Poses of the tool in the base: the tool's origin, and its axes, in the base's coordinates. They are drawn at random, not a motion.
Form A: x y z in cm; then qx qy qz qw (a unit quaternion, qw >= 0).
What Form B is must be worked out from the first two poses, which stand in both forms.
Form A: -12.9 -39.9 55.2 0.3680 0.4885 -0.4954 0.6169
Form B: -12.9 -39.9 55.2 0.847 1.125 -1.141
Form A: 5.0 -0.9 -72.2 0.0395 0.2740 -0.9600 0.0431
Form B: 5.0 -0.9 -72.2 0.121 0.838 -2.936
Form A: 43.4 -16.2 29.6 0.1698 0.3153 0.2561 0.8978
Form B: 43.4 -16.2 29.6 0.352 0.653 0.530
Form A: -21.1 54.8 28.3 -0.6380 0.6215 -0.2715 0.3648
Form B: -21.1 54.8 28.3 -1.641 1.598 -0.698
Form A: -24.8 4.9 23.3 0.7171 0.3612 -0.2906 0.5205
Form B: -24.8 4.9 23.3 1.719 0.866 -0.697
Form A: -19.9 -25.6 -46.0 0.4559 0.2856 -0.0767 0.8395
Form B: -19.9 -25.6 -46.0 0.964 0.604 -0.162
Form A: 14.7 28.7 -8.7 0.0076 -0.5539 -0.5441 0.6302
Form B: 14.7 28.7 -8.7 0.017 -1.268 -1.246
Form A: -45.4 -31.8 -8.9 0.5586 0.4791 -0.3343 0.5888
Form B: -45.4 -31.8 -8.9 1.301 1.116 -0.779
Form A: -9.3 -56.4 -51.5 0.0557 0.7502 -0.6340 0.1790
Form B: -9.3 -56.4 -51.5 0.157 2.121 -1.793
